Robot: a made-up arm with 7 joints.
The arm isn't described. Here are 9 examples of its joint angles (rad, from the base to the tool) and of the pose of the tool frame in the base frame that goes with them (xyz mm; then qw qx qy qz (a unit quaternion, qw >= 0)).
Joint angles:
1: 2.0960 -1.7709 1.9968 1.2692 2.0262 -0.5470 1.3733
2: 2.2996 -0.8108 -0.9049 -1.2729 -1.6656 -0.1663 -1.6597
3: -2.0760 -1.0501 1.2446 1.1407 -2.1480 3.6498 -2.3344
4: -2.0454 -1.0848 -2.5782 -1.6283 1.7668 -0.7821 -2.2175
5: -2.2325 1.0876 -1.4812 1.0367 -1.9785 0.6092 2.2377
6: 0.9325 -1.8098 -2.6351 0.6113 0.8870 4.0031 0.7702
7: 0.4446 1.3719 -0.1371 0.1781 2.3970 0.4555 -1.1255
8: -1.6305 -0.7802 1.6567 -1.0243 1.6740 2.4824 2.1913
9: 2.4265 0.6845 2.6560 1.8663 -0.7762 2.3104 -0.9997
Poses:
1: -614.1 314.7 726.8 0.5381 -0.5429 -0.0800 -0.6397
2: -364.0 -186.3 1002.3 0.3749 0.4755 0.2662 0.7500
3: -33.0 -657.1 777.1 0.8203 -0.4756 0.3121 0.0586
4: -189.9 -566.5 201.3 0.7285 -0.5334 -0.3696 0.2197
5: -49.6 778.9 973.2 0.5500 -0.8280 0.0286 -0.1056
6: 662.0 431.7 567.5 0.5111 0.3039 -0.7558 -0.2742
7: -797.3 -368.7 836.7 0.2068 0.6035 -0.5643 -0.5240
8: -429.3 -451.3 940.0 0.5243 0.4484 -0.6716 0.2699
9: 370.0 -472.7 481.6 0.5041 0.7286 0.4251 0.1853
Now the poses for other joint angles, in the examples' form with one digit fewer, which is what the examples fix.
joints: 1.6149 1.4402 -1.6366 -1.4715 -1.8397 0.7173 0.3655
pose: -452 -333 680 0.391 -0.083 -0.916 0.029
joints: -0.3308 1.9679 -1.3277 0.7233 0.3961 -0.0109 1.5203
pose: -882 -198 246 0.773 0.246 0.267 -0.521
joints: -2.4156 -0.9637 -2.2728 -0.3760 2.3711 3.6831 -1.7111
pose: -607 -447 762 0.852 -0.415 0.106 -0.301
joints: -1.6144 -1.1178 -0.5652 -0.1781 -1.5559 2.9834 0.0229
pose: 57 -657 905 0.547 0.494 0.666 0.113
